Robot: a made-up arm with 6 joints. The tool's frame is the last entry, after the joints.
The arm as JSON. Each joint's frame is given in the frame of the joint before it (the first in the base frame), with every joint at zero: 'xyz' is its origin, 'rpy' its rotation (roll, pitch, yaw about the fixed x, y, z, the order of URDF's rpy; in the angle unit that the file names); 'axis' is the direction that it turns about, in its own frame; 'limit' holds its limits. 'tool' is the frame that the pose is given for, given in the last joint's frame.
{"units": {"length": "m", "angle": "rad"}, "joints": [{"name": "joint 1", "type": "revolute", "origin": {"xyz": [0.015, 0.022, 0.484], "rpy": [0.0, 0.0, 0.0]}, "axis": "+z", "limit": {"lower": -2.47, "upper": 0.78}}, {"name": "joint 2", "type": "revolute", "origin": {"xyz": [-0.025, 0.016, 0.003], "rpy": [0.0, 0.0, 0.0]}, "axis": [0.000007, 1.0, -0.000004], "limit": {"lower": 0.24, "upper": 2.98}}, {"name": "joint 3", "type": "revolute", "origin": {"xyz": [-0.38, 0.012, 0.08], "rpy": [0.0, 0.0, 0.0]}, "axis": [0.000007, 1.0, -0.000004], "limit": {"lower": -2.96, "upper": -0.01}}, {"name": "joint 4", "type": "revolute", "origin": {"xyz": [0.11, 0.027, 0.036], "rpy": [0.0, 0.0, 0.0]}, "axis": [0.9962, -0.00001, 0.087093], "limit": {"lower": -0.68, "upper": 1.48}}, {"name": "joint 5", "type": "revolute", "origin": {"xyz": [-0.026, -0.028, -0.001], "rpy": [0.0, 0.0, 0.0]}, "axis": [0.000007, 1.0, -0.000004], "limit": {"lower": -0.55, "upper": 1.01}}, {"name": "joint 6", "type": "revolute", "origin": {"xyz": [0.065, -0.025, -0.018], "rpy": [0.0, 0.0, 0.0]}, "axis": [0.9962, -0.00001, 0.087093], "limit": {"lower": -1.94, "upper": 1.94}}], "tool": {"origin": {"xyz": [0.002, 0.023, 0.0], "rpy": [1.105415, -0.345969, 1.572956]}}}
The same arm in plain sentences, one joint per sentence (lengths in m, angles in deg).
The arm has six revolute joints in a row. What follows holds with every joint at zero, and every direction is one of the base frame's.
Joint 1 lies 0.0150 m along +x and 0.0220 m along +y and 0.4840 m along +z from the base frame's origin and rotates about +z, from -141.52 to 44.69 deg.
Joint 2 lies 0.0250 m along -x and 0.0160 m along +y and 0.0030 m along +z from joint 1 and rotates about +y, from 13.75 to 170.74 deg.
Joint 3 lies 0.3800 m along -x and 0.0120 m along +y and 0.0800 m along +z from joint 2 and rotates about +y, from -169.60 to -0.57 deg.
Joint 4 lies 0.1100 m along +x and 0.0270 m along +y and 0.0360 m along +z from joint 3 and rotates about the direction (0.9962, 0, 0.0871), from -38.96 to 84.80 deg.
Joint 5 lies 0.0260 m along -x and 0.0280 m along -y and 0.0010 m along -z from joint 4 and rotates about +y, from -31.51 to 57.87 deg.
Joint 6 lies 0.0650 m along +x and 0.0250 m along -y and 0.0180 m along -z from joint 5 and rotates about the direction (0.9962, 0, 0.0871), from -111.15 to 111.15 deg.
The tool frame, which is the frame that the pose is given for, lies 0.0020 m along +x and 0.0230 m along +y from joint 6; its axes are the base frame's turned by roll 63.34, pitch -19.82 and yaw 90.12 deg (as in URDF: about the fixed x, then y, then z).

